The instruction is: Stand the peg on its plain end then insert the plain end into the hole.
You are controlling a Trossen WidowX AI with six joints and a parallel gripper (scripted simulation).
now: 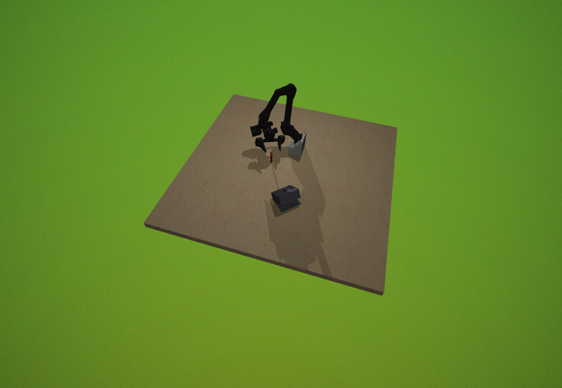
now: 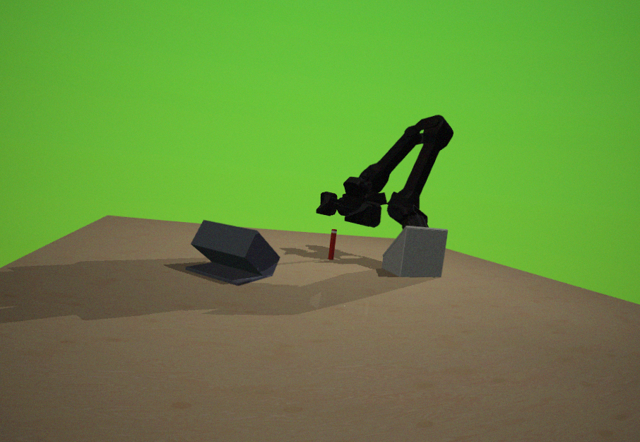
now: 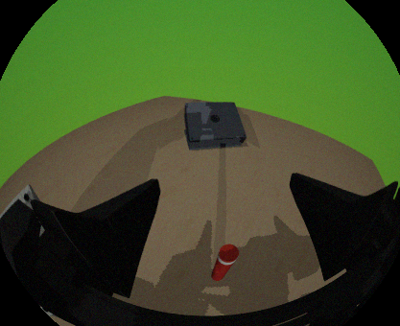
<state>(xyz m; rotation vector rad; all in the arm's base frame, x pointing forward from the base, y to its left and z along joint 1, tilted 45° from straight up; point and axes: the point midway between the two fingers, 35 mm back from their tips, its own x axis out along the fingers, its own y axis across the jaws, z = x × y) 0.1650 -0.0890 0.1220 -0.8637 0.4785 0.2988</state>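
The red peg lies 3 cm behind my gripper tip, 2 cm to the right of it and 6 cm below it. Also, from my gripper tip: flat base plate: 28 cm ahead, 13 cm to the left, 12 cm below; panel: 27 cm ahead, 12 cm to the left, 8 cm below.
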